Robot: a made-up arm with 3 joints. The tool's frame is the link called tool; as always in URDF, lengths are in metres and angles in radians.
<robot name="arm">
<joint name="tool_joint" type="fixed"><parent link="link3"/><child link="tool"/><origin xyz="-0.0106 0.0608 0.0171" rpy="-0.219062 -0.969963 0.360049"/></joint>
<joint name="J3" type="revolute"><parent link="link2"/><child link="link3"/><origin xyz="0.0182 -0.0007 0.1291" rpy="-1.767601 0.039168 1.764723"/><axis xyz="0 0 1"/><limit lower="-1.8" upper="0.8"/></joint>
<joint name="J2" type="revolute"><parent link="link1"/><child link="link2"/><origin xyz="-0.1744 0.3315 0.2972" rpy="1.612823 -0.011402 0.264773"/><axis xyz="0 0 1"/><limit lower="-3.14" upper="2.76"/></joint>
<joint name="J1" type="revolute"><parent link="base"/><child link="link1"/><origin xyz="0.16 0.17 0.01" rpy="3.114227 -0.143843 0.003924"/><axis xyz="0 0 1"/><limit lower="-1.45" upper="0.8"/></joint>
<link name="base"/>
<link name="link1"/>
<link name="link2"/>
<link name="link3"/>
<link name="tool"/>
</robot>
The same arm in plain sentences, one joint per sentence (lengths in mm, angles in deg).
The arm has three revolute joints in a row. What follows holds with every joint at zero, and every direction is one of the base frame's. The first joint sits 160 mm along +x and 170 mm along +y and 10 mm along +z from the base frame's origin and turns about the direction (0.1434, -0.0268, -0.989302), from -83.08 to 45.84 deg. The second joint sits 130 mm along -x and 340 mm along -y and 310 mm along -z from the first joint and turns about the direction (0.25319, 0.965964, 0.052998), from -179.91 to 158.14 deg. The third joint sits 50 mm along +x and 120 mm along +y and 10 mm along +z from the second joint and turns about the direction (-0.996904, 0.056, 0.0552), from -103.13 to 45.84 deg. The tool frame, which is the frame that the pose is given for, sits 20 mm along -x and 60 mm along -y and 10 mm along +z from the third joint; its axes are the base frame's turned by roll 9.52, pitch 29.18 and yaw -170.93 deg (as in URDF: about the fixed x, then y, then z).
